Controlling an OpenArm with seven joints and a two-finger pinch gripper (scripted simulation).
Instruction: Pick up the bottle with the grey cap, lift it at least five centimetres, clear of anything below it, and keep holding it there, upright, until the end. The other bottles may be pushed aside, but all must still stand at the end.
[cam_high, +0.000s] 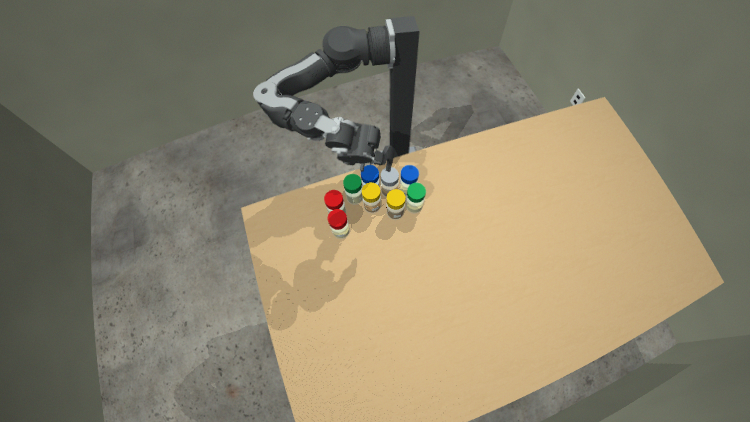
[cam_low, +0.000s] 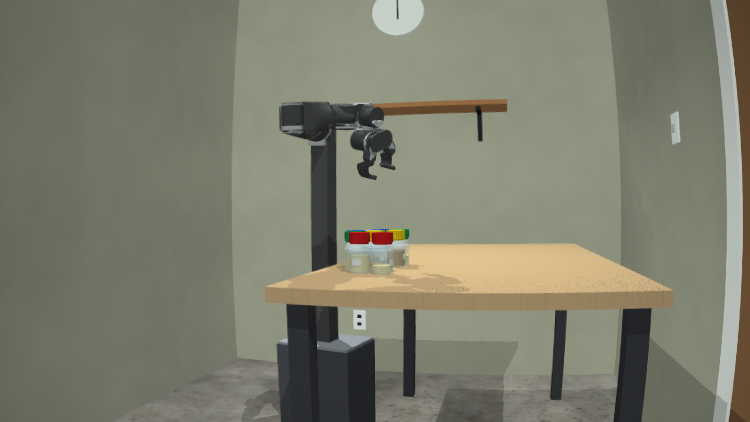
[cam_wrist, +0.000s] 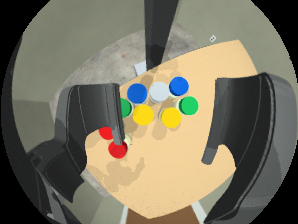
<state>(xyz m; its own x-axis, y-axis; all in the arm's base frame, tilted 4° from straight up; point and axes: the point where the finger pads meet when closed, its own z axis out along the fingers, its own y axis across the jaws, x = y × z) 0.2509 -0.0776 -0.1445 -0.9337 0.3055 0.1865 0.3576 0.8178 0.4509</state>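
Now: hand 20 mm to the left of the yellow-capped bottle and 220 mm above it. From my hand the other things lie so: grey-capped bottle (50 mm behind, 40 mm to the left, 220 mm below); then green-capped bottle (20 mm ahead, 110 mm to the left, 220 mm below); then blue-capped bottle (40 mm behind, 100 mm to the left, 220 mm below).
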